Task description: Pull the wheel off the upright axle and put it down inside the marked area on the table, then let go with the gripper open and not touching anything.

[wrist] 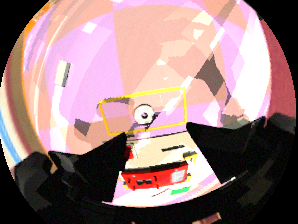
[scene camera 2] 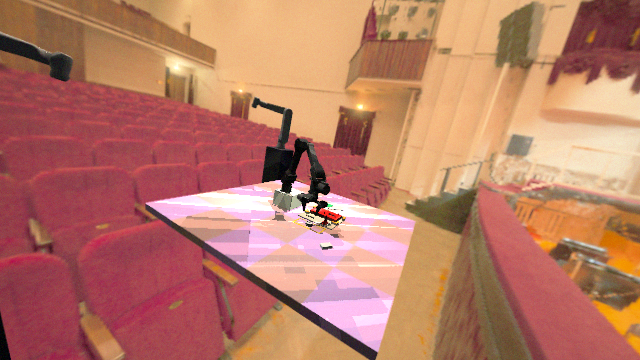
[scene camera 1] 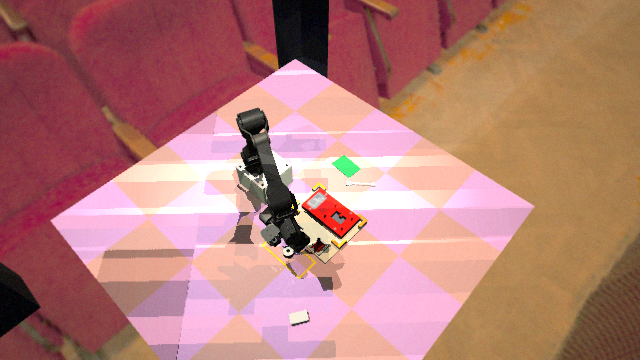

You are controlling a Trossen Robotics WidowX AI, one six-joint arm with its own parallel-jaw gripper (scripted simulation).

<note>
The gripper (scene camera 1: 285, 240) is open, with nothing in its grasp. Further things: a red plate (wrist: 144, 178).
The gripper is seen too in the wrist view (wrist: 156, 131).
</note>
